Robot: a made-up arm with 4 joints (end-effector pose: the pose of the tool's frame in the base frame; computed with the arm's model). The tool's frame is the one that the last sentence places.
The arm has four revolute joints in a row. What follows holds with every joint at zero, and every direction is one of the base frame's.
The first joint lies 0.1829 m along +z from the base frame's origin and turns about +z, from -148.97 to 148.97 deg.
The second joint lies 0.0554 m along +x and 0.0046 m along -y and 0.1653 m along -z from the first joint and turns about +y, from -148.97 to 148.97 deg.
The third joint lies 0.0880 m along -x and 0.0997 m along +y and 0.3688 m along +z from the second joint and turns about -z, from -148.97 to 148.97 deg.
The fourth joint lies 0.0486 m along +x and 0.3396 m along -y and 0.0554 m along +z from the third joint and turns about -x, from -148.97 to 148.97 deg.
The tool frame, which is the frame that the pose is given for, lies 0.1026 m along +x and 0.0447 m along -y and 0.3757 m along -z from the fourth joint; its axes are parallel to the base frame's.
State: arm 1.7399 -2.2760 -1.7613 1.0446
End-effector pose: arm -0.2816 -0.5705 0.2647 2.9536 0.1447 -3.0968
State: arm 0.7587 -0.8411 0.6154 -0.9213
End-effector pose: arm -0.0163 -0.0805 0.1226 1.4945 -0.6543 -0.0561
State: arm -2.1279 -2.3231 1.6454 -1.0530
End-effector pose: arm -0.0459 0.0266 -0.2168 -2.9057 0.0544 2.6355
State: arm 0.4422 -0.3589 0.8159 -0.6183
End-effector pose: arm -0.0107 -0.1417 0.0689 0.8850 -0.2431 -0.4065
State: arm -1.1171 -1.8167 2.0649 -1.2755
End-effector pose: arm -0.1121 0.1357 -0.1977 3.1240 0.4780 -2.5575
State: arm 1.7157 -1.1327 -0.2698 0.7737
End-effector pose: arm 0.4733 0.0514 0.3021 -1.2910 -1.0609 2.2934
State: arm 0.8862 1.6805 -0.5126 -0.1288
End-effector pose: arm 0.1449 -0.0174 -0.1946 1.9205 1.0476 2.6491
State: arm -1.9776 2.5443 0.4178 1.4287
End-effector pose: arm -0.7648 -0.2022 -0.1902 1.9822 0.5399 1.6567
